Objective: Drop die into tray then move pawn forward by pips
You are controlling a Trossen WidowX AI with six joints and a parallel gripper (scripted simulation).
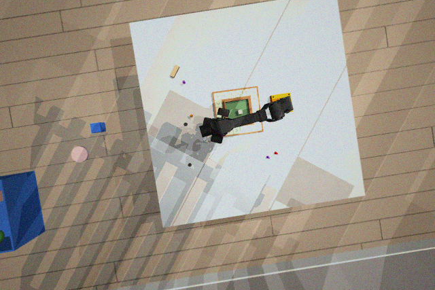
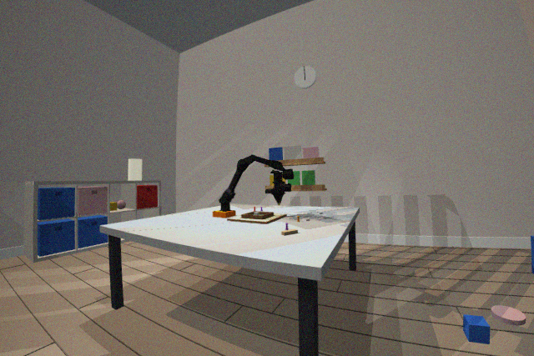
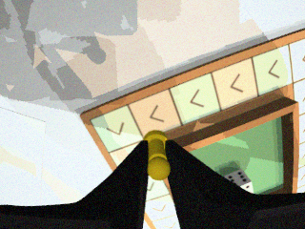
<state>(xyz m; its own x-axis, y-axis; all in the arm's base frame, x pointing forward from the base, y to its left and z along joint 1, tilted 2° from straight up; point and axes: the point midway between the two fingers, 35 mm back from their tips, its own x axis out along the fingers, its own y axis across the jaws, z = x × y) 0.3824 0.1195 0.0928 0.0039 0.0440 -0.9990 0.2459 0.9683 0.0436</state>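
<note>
Right now the white die is 130 mm behind my gripper tip, 80 mm to the right of it and 70 mm below it. The rest, counted from my gripper tip: green dice tray 120 mm behind, 80 mm to the right, 90 mm below; orange pawn 170 mm ahead, 60 mm to the right, 80 mm below; yellow pawn 10 mm above.
</note>
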